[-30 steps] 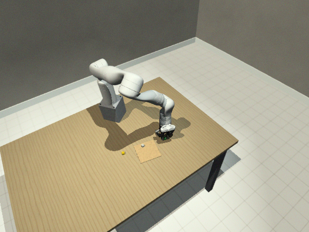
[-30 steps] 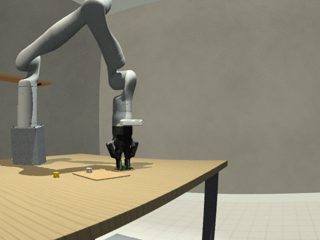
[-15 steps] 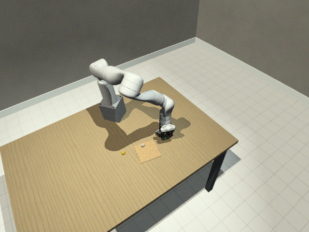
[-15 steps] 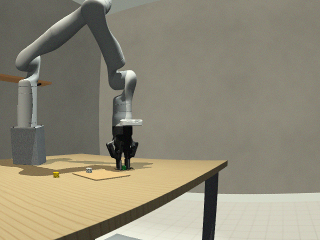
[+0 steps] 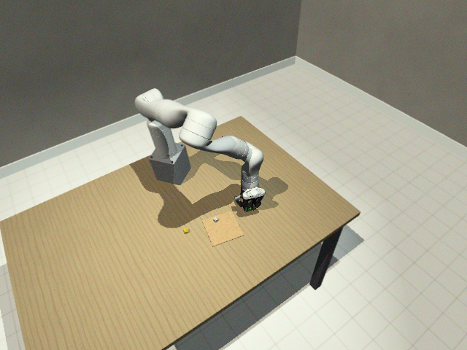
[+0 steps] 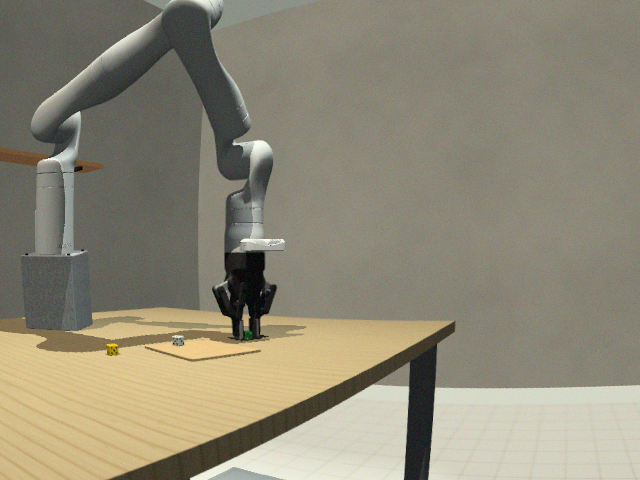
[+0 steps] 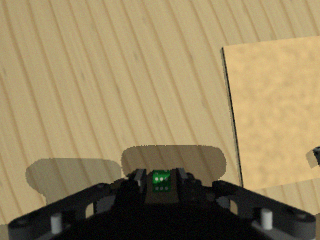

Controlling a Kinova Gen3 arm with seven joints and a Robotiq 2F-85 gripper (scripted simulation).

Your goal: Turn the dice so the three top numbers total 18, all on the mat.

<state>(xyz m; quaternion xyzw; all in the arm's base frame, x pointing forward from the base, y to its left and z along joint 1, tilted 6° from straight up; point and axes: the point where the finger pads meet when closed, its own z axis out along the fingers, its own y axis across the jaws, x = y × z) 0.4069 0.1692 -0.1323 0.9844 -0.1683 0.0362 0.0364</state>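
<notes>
Right now the green die is 1 cm below my hand. Also, from my hand: yellow die (6 cm behind, 29 cm to the right, 1 cm below); white die (4 cm behind, 16 cm to the right, 1 cm below); tan mat (1 cm ahead, 15 cm to the right, 2 cm below).
</notes>
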